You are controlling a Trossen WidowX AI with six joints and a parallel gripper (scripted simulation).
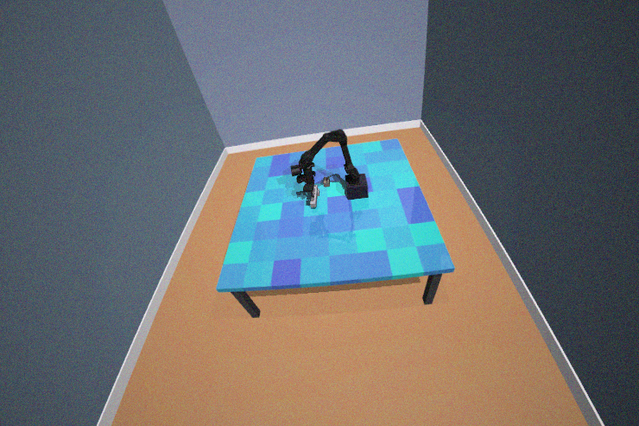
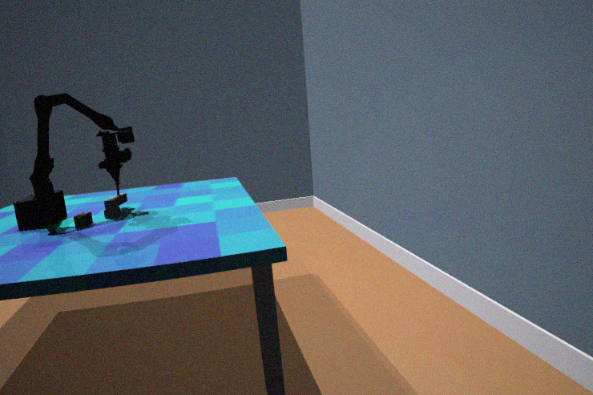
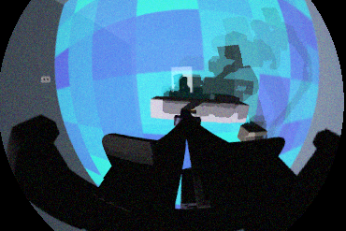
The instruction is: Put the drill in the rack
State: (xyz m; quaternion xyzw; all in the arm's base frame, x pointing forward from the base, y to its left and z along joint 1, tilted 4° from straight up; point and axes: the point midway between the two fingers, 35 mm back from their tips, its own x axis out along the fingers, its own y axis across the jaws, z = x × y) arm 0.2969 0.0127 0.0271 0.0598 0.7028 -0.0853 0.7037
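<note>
My gripper tip is now 30 mm above the dark key. Also, from my gripper tip: pale grey block 80 mm below, 40 mm to the right, 10 mm behind; drill shank 70 mm below, 60 mm to the right, 20 mm behind; brown rack 180 mm to the right, 120 mm behind, 100 mm below.
</note>
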